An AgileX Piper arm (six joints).
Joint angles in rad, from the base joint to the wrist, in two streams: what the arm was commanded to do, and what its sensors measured. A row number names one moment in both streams.
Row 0, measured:
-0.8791 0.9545 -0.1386 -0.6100 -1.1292 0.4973
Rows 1 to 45, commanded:
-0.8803 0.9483 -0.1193 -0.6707 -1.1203 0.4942
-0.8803 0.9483 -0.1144 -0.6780 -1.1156 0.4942
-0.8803 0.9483 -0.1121 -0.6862 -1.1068 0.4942
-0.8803 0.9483 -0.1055 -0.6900 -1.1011 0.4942
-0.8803 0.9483 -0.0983 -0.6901 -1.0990 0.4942
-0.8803 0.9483 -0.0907 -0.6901 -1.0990 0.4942
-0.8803 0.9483 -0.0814 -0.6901 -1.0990 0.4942
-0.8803 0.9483 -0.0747 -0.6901 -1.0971 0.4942
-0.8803 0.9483 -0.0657 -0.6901 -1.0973 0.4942
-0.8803 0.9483 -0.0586 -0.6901 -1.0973 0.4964
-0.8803 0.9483 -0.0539 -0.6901 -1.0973 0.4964
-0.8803 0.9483 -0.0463 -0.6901 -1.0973 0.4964
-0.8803 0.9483 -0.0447 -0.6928 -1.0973 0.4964
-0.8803 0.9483 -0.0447 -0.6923 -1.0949 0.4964
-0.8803 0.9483 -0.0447 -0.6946 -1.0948 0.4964
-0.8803 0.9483 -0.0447 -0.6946 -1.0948 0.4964
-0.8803 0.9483 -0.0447 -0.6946 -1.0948 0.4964
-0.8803 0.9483 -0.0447 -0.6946 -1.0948 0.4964
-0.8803 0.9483 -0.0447 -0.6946 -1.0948 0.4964
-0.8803 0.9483 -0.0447 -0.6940 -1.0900 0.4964
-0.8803 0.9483 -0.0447 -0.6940 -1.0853 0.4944
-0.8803 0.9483 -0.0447 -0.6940 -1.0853 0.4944
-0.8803 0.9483 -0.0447 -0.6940 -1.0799 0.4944
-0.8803 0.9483 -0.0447 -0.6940 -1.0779 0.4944
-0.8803 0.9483 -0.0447 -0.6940 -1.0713 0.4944
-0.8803 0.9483 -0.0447 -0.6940 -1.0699 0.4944
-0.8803 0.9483 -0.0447 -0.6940 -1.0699 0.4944
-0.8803 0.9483 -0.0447 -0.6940 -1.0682 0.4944
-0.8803 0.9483 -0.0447 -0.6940 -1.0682 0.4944
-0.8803 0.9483 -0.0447 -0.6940 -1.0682 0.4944
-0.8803 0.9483 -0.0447 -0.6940 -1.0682 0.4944
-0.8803 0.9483 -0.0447 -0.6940 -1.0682 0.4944
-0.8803 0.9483 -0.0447 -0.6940 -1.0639 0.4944
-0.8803 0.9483 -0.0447 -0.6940 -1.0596 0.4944
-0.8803 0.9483 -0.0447 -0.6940 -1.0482 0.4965
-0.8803 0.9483 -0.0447 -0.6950 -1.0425 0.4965
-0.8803 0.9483 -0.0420 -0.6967 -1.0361 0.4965
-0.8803 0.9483 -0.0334 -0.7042 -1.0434 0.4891
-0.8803 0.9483 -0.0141 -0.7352 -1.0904 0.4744
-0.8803 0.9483 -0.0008 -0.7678 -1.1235 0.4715
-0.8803 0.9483 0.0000 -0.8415 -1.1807 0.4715
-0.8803 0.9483 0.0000 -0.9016 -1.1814 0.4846
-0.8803 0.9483 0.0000 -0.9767 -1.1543 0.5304
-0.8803 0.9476 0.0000 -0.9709 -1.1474 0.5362
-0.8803 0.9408 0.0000 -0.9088 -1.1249 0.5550
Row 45, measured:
-0.8791 0.9540 -0.0034 -0.9075 -1.1436 0.5026
